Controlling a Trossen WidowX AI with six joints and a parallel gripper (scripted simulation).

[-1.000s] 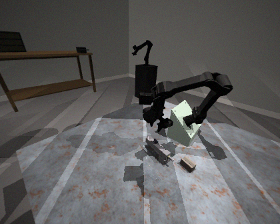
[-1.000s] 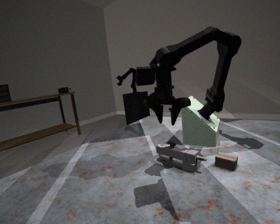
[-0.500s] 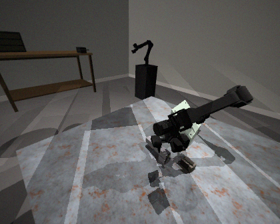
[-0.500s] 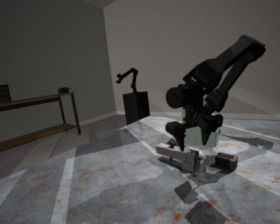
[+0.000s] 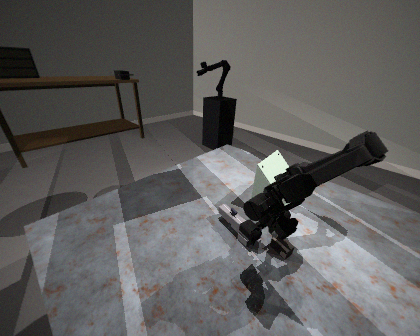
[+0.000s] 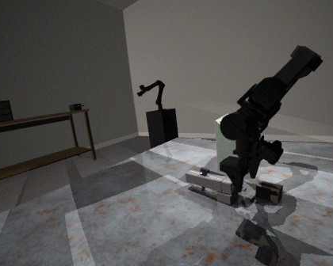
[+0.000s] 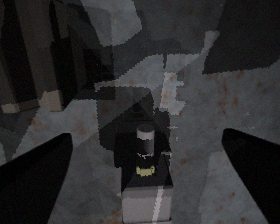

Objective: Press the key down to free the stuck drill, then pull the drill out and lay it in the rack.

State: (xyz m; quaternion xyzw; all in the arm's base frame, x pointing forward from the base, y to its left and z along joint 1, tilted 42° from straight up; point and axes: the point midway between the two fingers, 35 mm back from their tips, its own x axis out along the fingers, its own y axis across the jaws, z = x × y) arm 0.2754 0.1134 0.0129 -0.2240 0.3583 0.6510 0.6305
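Now: gripper tip 10 mm past the drill, 70 mm to the left of it and 20 mm above it. Also, from my gripper tip: dark key (20 mm behind, 150 mm to the right, 20 mm below); rack (70 mm behind, 50 mm to the left, 50 mm below).
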